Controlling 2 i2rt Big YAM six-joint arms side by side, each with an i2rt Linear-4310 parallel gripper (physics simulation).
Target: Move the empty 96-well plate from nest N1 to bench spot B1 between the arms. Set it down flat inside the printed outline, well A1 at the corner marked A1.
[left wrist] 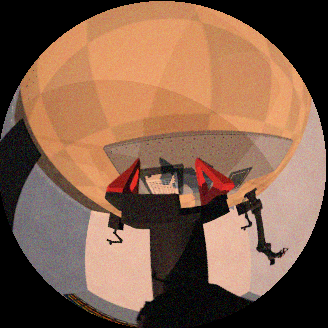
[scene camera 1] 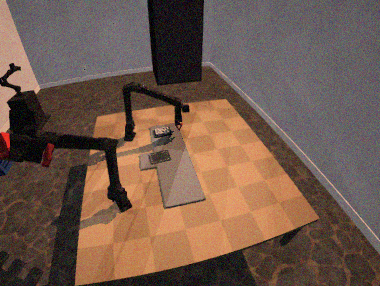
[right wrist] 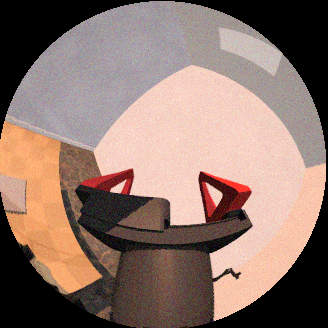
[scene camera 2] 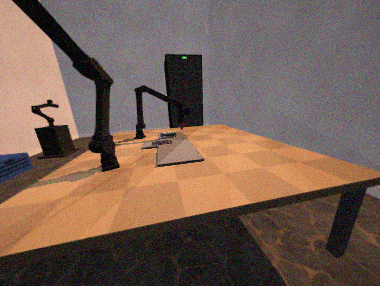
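Observation:
The pale 96-well plate lies in the dark nest N1 on the grey board, near its far end in scene camera 1. The dark printed outline of B1 lies nearer on the board; its A1 mark is too small to read. My left gripper is open and empty, above and to the picture's right of the plate in scene camera 1, pointing down. My right gripper is open and empty, at the far left of scene camera 1, away from the board.
The grey board lies on the wooden table. A dark cabinet stands behind the table. A small arm on a dark box stands beyond the table at the left.

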